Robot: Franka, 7 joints.
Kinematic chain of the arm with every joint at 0, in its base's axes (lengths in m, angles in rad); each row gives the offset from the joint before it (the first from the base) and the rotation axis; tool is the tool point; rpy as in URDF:
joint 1: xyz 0 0 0.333 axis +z
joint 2: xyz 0 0 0 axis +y
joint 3: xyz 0 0 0.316 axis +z
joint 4: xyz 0.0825 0 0 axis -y
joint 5: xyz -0.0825 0 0.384 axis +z
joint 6: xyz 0 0 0 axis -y
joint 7: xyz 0.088 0 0 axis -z
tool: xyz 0 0 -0.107 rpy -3.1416 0 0
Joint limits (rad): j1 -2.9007..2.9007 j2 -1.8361..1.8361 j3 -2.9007..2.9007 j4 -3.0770..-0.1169 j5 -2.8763..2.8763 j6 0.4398..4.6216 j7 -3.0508..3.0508
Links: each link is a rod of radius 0.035 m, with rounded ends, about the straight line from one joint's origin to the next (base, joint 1, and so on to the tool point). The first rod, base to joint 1, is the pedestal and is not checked.
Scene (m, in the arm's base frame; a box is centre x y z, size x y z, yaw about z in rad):
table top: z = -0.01
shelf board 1: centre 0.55 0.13 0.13 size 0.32 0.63 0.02 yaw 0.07
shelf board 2: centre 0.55 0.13 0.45 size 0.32 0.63 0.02 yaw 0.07
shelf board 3: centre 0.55 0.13 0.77 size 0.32 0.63 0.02 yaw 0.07
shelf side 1: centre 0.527 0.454 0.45 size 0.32 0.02 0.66 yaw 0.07
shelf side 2: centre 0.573 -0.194 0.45 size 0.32 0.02 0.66 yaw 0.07
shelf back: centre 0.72 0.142 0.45 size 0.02 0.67 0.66 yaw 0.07
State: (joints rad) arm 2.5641 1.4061 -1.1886 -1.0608 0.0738 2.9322 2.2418
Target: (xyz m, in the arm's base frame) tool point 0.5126 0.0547 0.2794
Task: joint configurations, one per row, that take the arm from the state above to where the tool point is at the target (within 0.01 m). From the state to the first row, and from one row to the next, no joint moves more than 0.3 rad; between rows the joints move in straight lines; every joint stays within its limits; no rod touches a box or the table.
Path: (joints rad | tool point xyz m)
1: 2.5273 1.4778 -1.2259 -1.3455 0.0119 3.0588 2.1497 | -0.2005 0.7542 0.2091
2: 2.4904 1.5494 -1.2632 -1.6303 -0.0501 3.1854 2.0576 | -0.0365 0.7200 0.1632
3: 2.4536 1.6211 -1.3005 -1.9150 -0.1120 3.3120 1.9655 | 0.1111 0.6434 0.1471
4: 2.4168 1.6928 -1.3378 -2.1997 -0.1739 3.4386 1.8733 | 0.2272 0.5339 0.1582
5: 2.3799 1.7644 -1.3751 -2.4845 -0.2358 3.5652 1.7812 | 0.3008 0.4040 0.1899
6: 2.3431 1.8361 -1.4124 -2.7692 -0.2978 3.6918 1.6891 | 0.3263 0.2679 0.2328
7: 2.1686 1.7509 -1.4247 -2.6701 -0.2013 3.4176 1.8273 | 0.3918 0.2373 0.2456
8: 1.9942 1.6656 -1.4370 -2.5710 -0.1047 3.1434 1.9655 | 0.4474 0.1883 0.2592
9: 1.8197 1.5804 -1.4494 -2.4719 -0.0082 2.8692 2.1036 | 0.4885 0.1251 0.2710
10: 1.6452 1.4952 -1.4617 -2.3728 0.0883 2.5950 2.2418 | 0.5126 0.0547 0.2794

